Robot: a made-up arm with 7 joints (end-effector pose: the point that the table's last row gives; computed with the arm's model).
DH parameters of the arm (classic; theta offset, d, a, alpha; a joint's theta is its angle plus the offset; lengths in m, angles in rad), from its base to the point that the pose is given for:
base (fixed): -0.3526 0 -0.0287 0
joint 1: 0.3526 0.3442 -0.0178 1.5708
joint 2: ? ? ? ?
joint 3: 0 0.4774 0.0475 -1.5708
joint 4: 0 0.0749 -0.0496 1.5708
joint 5: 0 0.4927 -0.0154 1.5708
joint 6: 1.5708 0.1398 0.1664 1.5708
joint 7: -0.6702 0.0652 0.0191 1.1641
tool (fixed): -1.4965 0.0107 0 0
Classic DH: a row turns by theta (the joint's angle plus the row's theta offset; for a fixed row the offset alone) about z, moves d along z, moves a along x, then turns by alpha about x.
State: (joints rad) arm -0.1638 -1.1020 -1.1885 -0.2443 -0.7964 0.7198 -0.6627
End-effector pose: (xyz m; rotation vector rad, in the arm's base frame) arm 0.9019 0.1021 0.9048 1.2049 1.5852 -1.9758
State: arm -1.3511 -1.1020 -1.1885 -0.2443 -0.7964 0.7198 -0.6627
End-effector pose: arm 0.4061 -0.8169 0.9048 -1.8046 -0.6125 1.8226
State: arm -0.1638 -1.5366 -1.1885 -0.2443 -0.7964 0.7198 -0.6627
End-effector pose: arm 1.0505 0.0776 0.4657 0.8376 1.8622 -2.3076
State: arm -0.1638 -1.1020 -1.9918 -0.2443 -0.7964 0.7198 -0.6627
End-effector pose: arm 0.9966 0.0492 0.7032 1.1263 0.6007 -2.5476
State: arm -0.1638 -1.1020 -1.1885 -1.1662 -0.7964 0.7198 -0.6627
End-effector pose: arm 0.4526 0.4973 0.7904 0.5433 1.1412 -1.4590
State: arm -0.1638 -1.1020 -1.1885 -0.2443 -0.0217 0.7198 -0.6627
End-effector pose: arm 0.8760 0.0185 0.9612 0.9085 2.3948 -1.2882
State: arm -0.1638 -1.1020 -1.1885 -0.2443 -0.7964 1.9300 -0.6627
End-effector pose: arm 0.7887 0.1949 0.7688 -0.2942 1.2259 -1.9537
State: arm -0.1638 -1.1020 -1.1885 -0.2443 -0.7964 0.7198 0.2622
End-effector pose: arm 0.9139 0.1162 0.9098 1.0736 1.7795 -0.8773
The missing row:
joint 2: 0 0.042 -0.0152 -1.5708
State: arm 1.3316 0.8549 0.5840 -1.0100 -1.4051 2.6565 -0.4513
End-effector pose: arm -0.1187 -0.6858 0.3493 1.3207 -0.5723 0.7678
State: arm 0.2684 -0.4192 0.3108 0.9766 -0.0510 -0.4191 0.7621
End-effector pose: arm 0.7543 0.3128 0.8153 -1.2057 -1.5205 -0.4684
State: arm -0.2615 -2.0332 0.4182 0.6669 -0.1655 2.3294 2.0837
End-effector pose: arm 0.7436 -0.2441 -0.1736 1.0621 -0.3918 2.8233
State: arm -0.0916 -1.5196 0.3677 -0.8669 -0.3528 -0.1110 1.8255
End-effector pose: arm 0.7845 -0.3695 0.8203 1.7925 0.0661 2.5067
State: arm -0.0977 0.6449 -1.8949 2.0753 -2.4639 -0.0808 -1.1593
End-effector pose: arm -0.4010 -0.6972 0.5363 -0.7124 -0.2067 0.2694
